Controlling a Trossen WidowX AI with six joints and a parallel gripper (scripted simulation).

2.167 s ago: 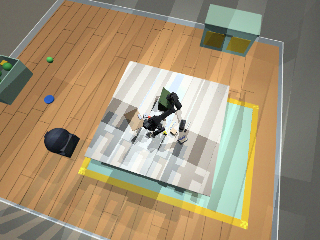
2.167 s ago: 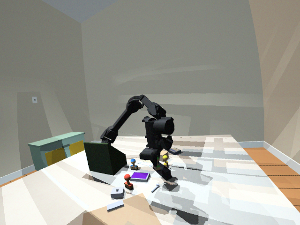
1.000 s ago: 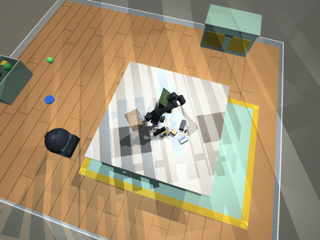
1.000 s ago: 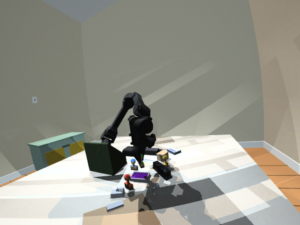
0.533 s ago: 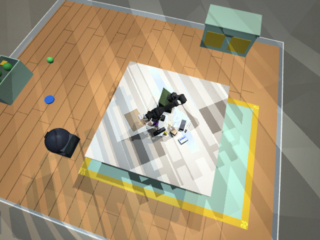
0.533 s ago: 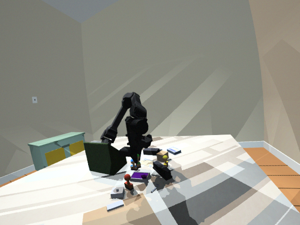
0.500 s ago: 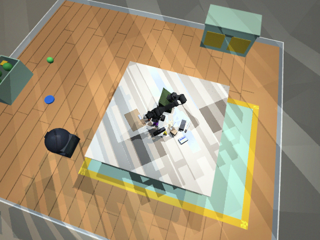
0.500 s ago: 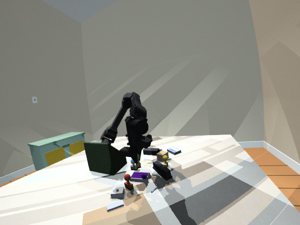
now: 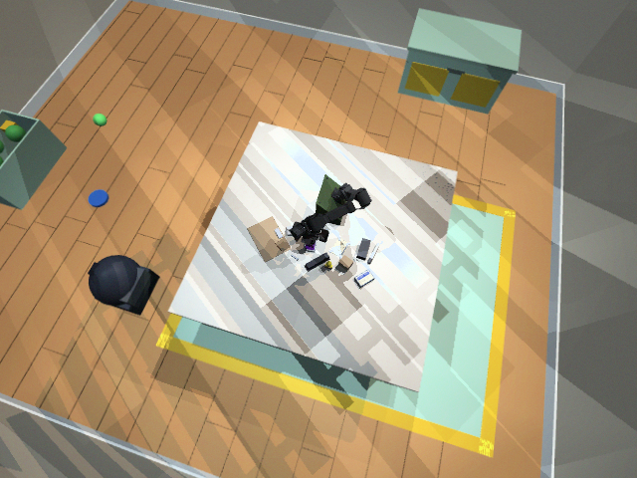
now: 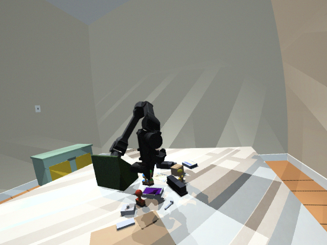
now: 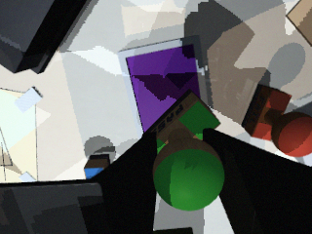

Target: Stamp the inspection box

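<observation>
The purple ink pad lies 7 cm below my gripper tip. From my gripper tip the other things lie so: blue stamp: 8 cm behind, 6 cm to the left, 6 cm below; green stamp: right at my gripper tip; red stamp: 1 cm behind, 8 cm to the right, 6 cm below.
</observation>
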